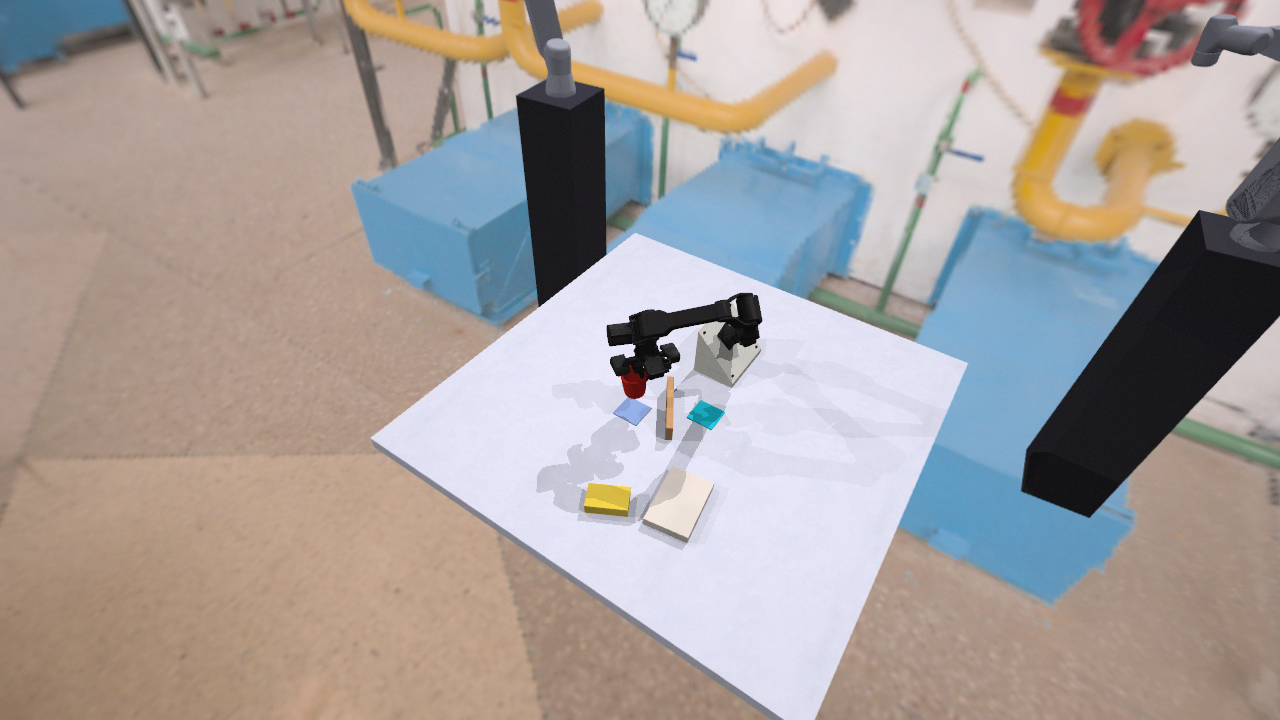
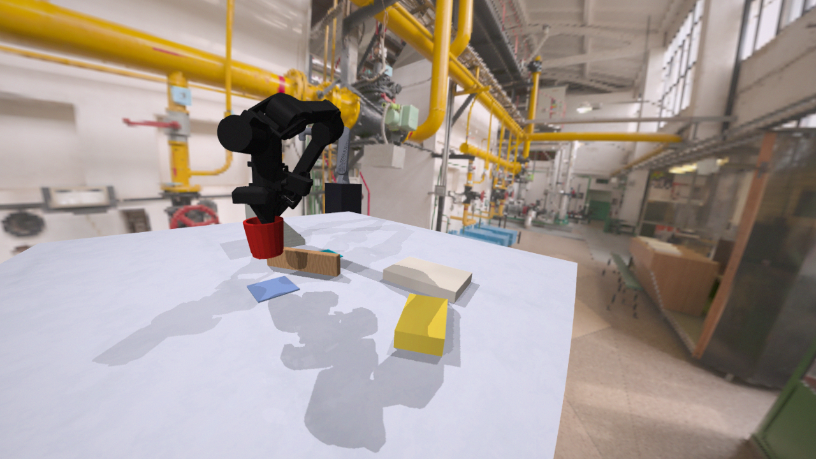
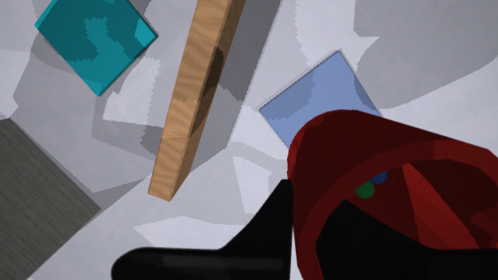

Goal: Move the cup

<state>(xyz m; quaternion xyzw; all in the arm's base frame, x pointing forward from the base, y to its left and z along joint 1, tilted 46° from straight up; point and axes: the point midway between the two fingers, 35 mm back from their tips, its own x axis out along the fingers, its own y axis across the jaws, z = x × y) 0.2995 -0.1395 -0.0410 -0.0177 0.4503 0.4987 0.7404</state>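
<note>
The blue marble lies 3 cm ahead of my gripper tip, 4 cm to the right of it and 2 cm below it. From my gripper tip the other things lie so: wooden bar 2 cm behind, 8 cm to the left, 10 cm below; teal pad 6 cm behind, 17 cm to the left, 12 cm below; red cup 2 cm ahead, 2 cm to the right.
</note>
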